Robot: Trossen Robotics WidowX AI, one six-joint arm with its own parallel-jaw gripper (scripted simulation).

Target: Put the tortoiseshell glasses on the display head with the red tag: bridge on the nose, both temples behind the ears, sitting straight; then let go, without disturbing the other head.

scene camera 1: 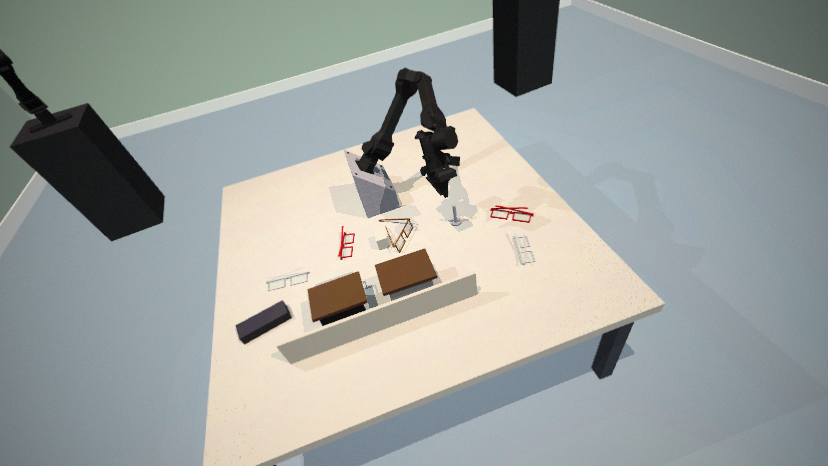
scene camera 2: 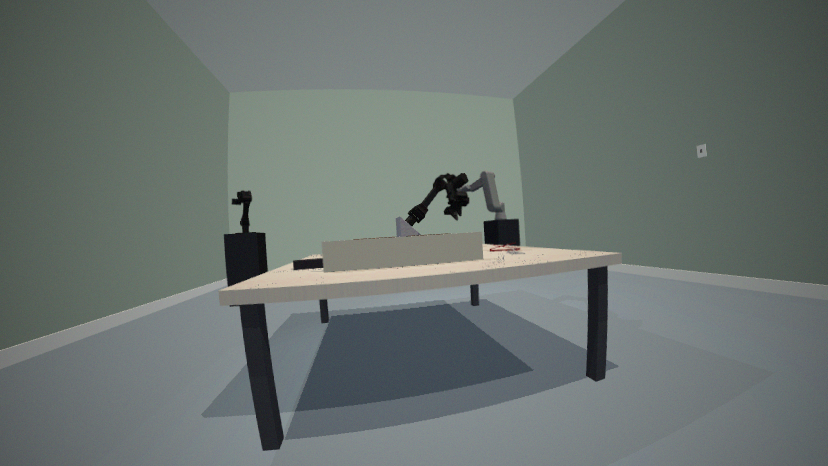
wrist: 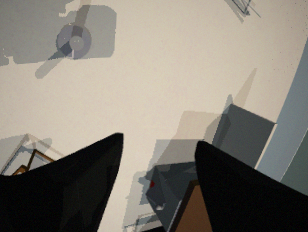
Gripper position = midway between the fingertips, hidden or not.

In view: my gripper (scene camera 1: 444, 196), a dark case (scene camera 1: 262, 322), a low white wall (scene camera 1: 297, 348), a grey post (wrist: 73, 41) and a display head (scene camera 1: 413, 272).
My gripper is seen too in the wrist view (wrist: 160, 144). The low white wall shows as well in scene camera 2 (scene camera 2: 362, 254). The wrist view does not show the dark case: it is out of frame.
